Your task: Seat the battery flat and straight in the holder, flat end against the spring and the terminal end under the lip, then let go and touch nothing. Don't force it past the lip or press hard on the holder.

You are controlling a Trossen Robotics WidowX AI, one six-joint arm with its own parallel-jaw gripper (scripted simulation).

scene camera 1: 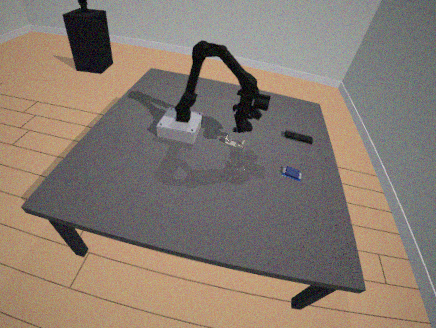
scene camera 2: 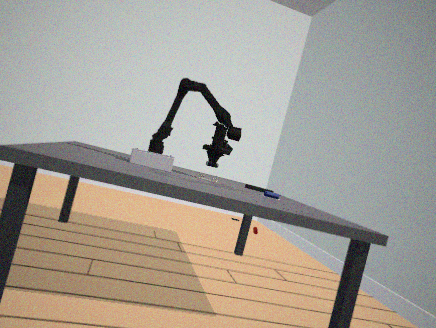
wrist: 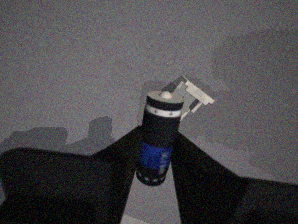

Labels:
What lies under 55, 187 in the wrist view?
My gripper.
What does my gripper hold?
A battery.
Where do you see a battery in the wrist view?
At 162, 113

